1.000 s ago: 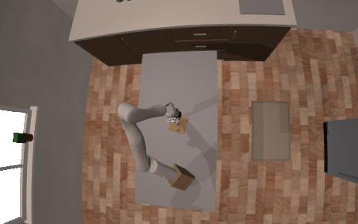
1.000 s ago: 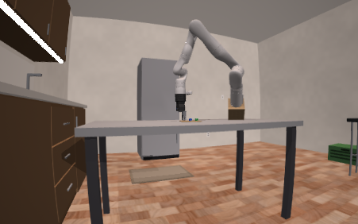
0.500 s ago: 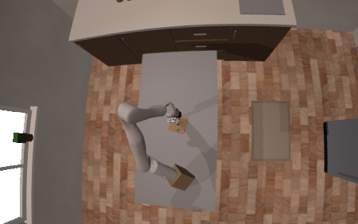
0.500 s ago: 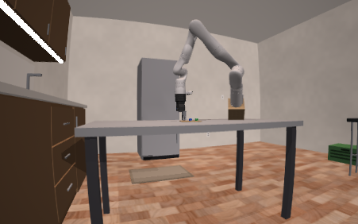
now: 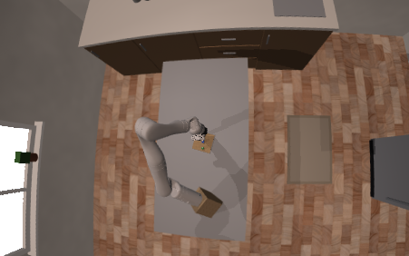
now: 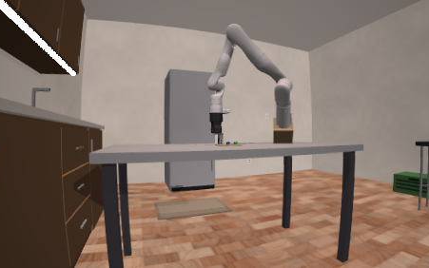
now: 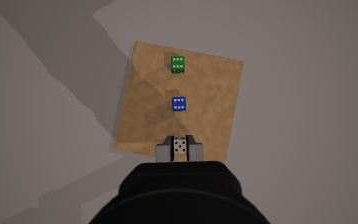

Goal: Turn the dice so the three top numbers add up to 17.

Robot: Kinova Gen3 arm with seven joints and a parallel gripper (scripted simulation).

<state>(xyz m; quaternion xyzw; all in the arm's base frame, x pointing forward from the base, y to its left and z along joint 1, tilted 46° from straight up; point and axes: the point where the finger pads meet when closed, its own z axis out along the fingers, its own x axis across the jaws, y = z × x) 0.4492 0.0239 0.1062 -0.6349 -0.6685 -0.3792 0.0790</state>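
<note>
My gripper is now 1 cm above the white die. The rest, counted from my hand: tan mat: 5 cm behind, 1 cm to the right, 2 cm below; blue die: 5 cm behind, 1 cm to the right, 1 cm below; green die: 9 cm behind, 2 cm to the right, 1 cm below.
</note>
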